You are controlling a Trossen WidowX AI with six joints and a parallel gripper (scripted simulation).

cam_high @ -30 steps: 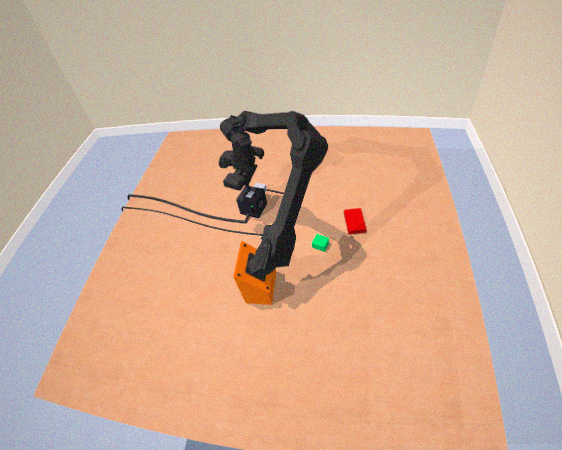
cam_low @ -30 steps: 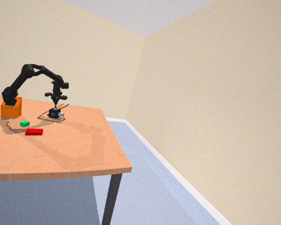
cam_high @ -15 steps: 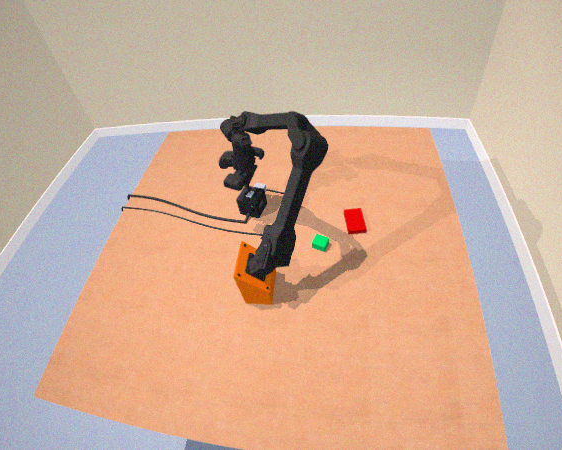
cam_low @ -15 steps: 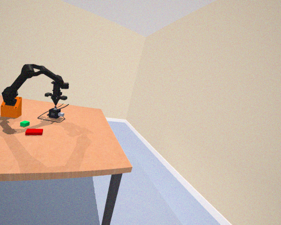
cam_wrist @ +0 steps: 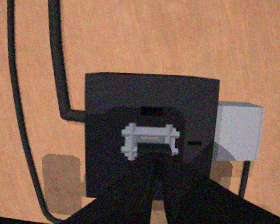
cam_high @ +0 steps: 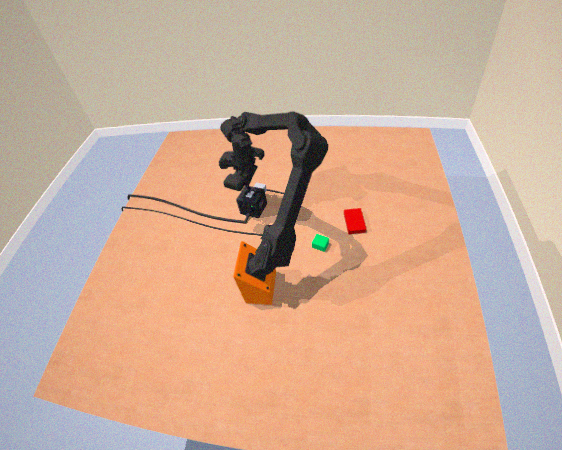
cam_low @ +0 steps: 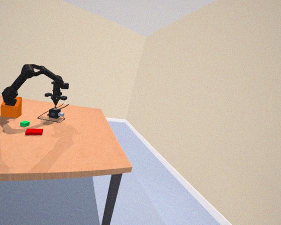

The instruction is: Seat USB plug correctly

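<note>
Right now the USB plug is 20 mm below my gripper tip. Round my gripper tip: green block (250 mm to the right, 160 mm behind, 100 mm below); flat red block (370 mm to the right, 110 mm below, 60 mm behind).
</note>
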